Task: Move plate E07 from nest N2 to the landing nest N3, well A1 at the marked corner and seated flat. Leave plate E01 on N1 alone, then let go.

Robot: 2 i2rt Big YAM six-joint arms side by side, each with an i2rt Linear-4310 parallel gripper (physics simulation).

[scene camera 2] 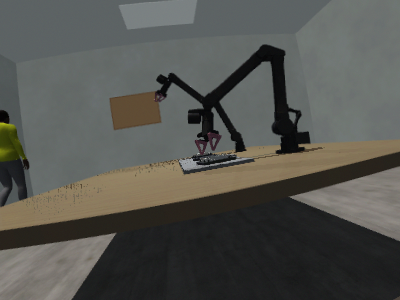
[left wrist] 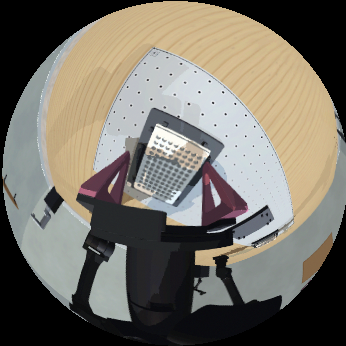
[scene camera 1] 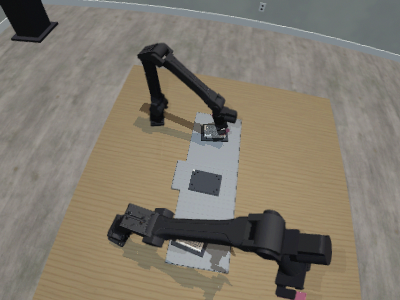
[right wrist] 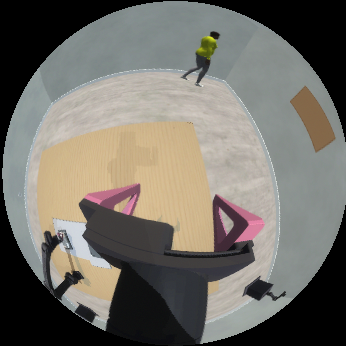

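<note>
A light, many-welled plate (scene camera 1: pixel 211 130) (left wrist: pixel 172 162) lies in a dark nest (left wrist: pixel 215 142) at the far end of the perforated board. My left gripper (scene camera 1: pixel 224 131) (scene camera 2: pixel 207 150) (left wrist: pixel 167 158) is open at this plate, with its fingers on either side of it. A bare dark nest (scene camera 1: pixel 205 182) (left wrist: pixel 254 223) lies mid-board. Another light plate (scene camera 1: pixel 192 245) (left wrist: pixel 272 237) sits at the near end, partly hidden by my right arm in scene camera 1. Plate and nest labels and the marked corner are not legible. My right gripper (scene camera 2: pixel 159 97) (right wrist: pixel 176 193) is open and empty, high above the table.
The grey perforated board (scene camera 1: pixel 215 156) (scene camera 2: pixel 187 167) (left wrist: pixel 240 120) lies on the wooden table (scene camera 1: pixel 290 165) (scene camera 2: pixel 125 195). My right arm (scene camera 1: pixel 200 231) spans the board's near end. A person in yellow (scene camera 2: pixel 9 142) (right wrist: pixel 206 48) is beyond the table. A dark stand (scene camera 1: pixel 32 22) is on the floor.
</note>
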